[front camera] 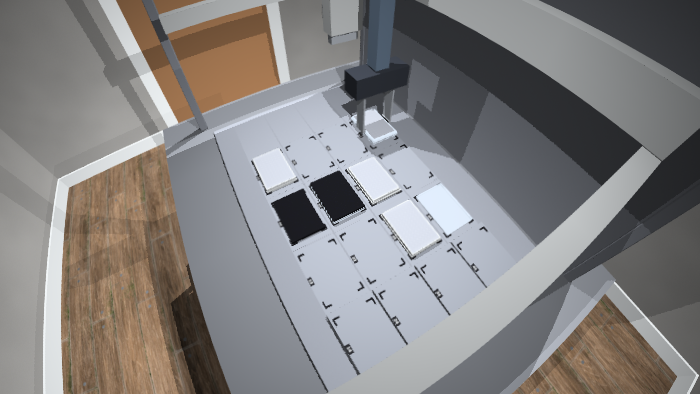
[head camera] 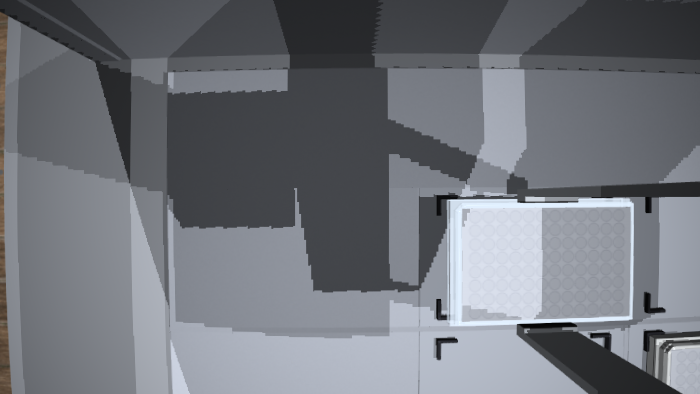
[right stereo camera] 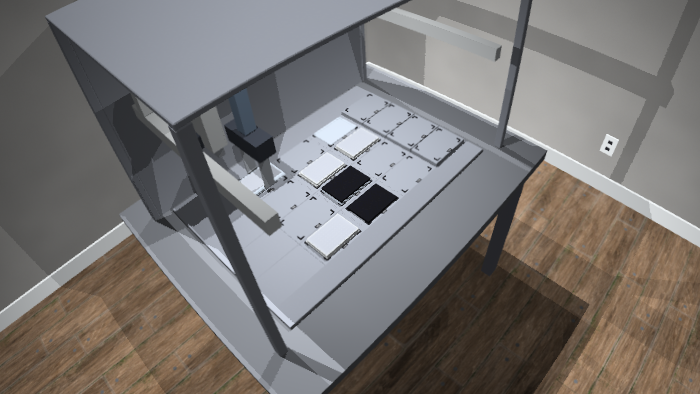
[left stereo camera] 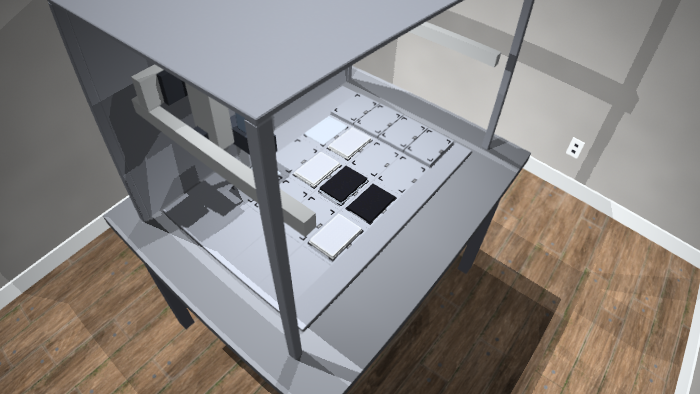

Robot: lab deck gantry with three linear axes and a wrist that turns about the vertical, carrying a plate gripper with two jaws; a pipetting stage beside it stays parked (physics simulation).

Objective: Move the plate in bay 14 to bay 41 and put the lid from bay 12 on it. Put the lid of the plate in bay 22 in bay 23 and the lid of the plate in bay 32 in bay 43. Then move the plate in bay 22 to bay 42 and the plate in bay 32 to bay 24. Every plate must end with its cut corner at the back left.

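Frame: origin at the robot's base, x ahead, y left, z up, level; metres.
Seen in the pictures: gripper, fingertip midpoint: (front camera: 373, 124) (head camera: 543, 262) (right stereo camera: 261, 178); robot's base at its link origin: (front camera: 252, 162) (right stereo camera: 327, 259) (left stereo camera: 332, 260).
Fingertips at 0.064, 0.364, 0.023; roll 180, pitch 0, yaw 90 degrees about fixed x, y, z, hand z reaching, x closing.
Pixels of each thing's middle, then the offset from my fingertips to it, as dx, dy, dz.
- clear plate at the middle of its body: (head camera: 542, 261) (front camera: 373, 125) (right stereo camera: 261, 178) +0.000, +0.000, -0.001
- black lid at the middle of its body: (front camera: 297, 214) (right stereo camera: 372, 202) (left stereo camera: 371, 202) +0.164, -0.321, -0.019
- black-topped plate at the middle of its body: (front camera: 336, 194) (left stereo camera: 343, 183) (right stereo camera: 346, 183) +0.164, -0.214, -0.010
- pale plate at the middle of its body: (front camera: 373, 179) (left stereo camera: 317, 168) (right stereo camera: 322, 169) +0.164, -0.107, -0.016
- flat pale-blue lid at the middle of its body: (front camera: 444, 208) (left stereo camera: 326, 130) (right stereo camera: 335, 130) +0.328, +0.000, -0.019
My gripper (front camera: 375, 126) (head camera: 547, 262) is shut on the clear plate (front camera: 381, 132) (head camera: 500, 260), jaws on its long sides, and holds it level slightly above bay 41, shifted a little right in the head view. Its cut corner is not clear. A black lid (front camera: 299, 216) (right stereo camera: 372, 202) lies in bay 12. A black-topped plate (front camera: 337, 196) (right stereo camera: 346, 184) stands in bay 22. The pale plate (front camera: 374, 180) (head camera: 685, 372) (right stereo camera: 322, 168) in bay 32 shows open wells in the head view. A flat pale-blue lid (front camera: 444, 209) (left stereo camera: 326, 130) lies in bay 43.
A white plate (front camera: 410, 227) (right stereo camera: 357, 142) stands in bay 33, and another white plate (front camera: 275, 170) (left stereo camera: 336, 236) in bay 11. The back wall rises behind bay 41. The pipetting stage (front camera: 342, 17) hangs parked near the left end.
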